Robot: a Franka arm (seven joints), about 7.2 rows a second.
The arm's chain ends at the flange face. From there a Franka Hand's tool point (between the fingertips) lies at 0.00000 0.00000 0.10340 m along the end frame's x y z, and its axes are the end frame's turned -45 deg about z.
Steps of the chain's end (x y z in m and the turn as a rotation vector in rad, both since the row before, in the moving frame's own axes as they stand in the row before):
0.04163 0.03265 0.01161 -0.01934 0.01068 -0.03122
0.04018 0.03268 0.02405 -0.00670 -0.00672 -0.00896
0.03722 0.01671 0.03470 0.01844 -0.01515 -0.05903
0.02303 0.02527 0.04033 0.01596 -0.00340 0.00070
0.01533 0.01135 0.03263 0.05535 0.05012 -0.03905
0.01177 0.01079 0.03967 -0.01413 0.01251 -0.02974
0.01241 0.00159 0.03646 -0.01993 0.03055 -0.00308
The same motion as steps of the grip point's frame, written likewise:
0.00575 0.05473 0.01158 -0.02123 -0.00612 -0.03122
0.00432 0.05152 0.02405 0.00001 -0.00949 -0.00896
0.01467 0.03567 0.03467 0.02375 0.00233 -0.05903
-0.00067 0.03274 0.04032 0.01369 0.00888 0.00070
0.01051 0.01833 0.03234 0.00370 0.07458 -0.03905
0.00060 0.01790 0.03965 -0.01884 -0.00115 -0.02974
0.00843 0.01359 0.03639 -0.03569 0.00751 -0.00308

